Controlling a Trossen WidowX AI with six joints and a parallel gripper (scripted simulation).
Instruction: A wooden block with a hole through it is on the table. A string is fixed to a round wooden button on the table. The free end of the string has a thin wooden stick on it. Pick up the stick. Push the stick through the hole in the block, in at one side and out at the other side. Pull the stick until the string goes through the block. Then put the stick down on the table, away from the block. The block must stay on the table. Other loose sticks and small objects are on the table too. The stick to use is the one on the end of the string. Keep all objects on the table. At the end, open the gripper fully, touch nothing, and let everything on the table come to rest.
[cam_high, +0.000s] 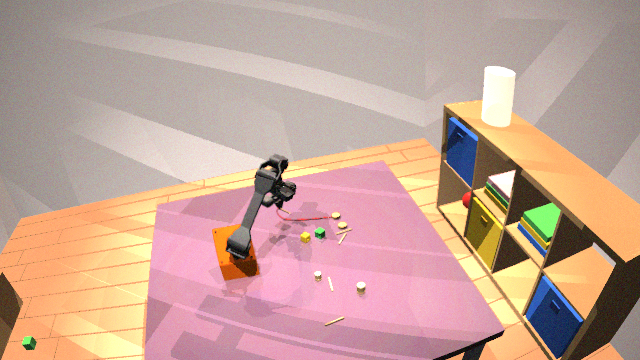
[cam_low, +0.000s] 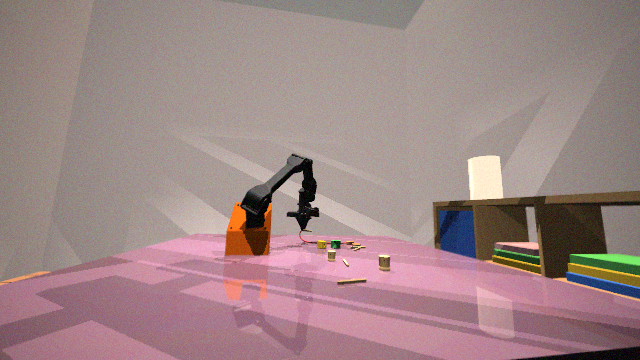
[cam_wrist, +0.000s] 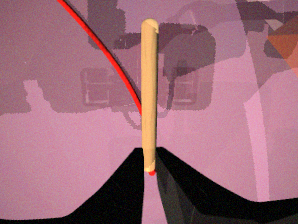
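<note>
Now: the yellow wooden block 19 cm to the right of my gripper tip, 5 cm ahead of it and 4 cm below it. Round my gripper tip: green cube: 19 cm to the right, 12 cm ahead, 4 cm below; thin wooden stick: 1 cm to the right, 1 cm ahead; round wooden button: 23 cm ahead, 9 cm to the right, 5 cm below.
</note>
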